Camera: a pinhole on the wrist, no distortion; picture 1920 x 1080 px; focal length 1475.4 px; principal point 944.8 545.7 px. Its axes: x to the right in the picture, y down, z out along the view. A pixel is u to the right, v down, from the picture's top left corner.
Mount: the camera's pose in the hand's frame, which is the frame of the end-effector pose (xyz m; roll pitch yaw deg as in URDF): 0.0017 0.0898 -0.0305 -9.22 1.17 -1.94
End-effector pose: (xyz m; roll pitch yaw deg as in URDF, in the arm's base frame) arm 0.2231 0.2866 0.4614 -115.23 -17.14 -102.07
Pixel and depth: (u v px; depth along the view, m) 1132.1 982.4 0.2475
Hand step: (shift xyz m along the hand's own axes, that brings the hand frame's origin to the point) 0.0416 0.2005 0.2014
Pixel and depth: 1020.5 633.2 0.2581
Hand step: 0.0220 0.1456 0.2215
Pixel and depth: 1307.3 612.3 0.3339
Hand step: 0.0927 0.1551 0.2949
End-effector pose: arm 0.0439 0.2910 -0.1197 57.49 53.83 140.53
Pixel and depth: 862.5 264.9 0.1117
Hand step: -0.0023 0.0868 0.0833
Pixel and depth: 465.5 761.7 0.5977
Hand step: -0.1744 0.2780 0.5493
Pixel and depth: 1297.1 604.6 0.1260
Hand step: 0.0351 0.1138 0.0924
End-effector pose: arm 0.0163 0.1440 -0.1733 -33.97 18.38 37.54
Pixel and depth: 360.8 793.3 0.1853
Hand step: -0.0659 0.1525 0.1489
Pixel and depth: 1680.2 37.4 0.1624
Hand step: 0.0850 0.0578 0.1371
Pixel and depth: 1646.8 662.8 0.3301
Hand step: 0.1679 0.1630 0.2879
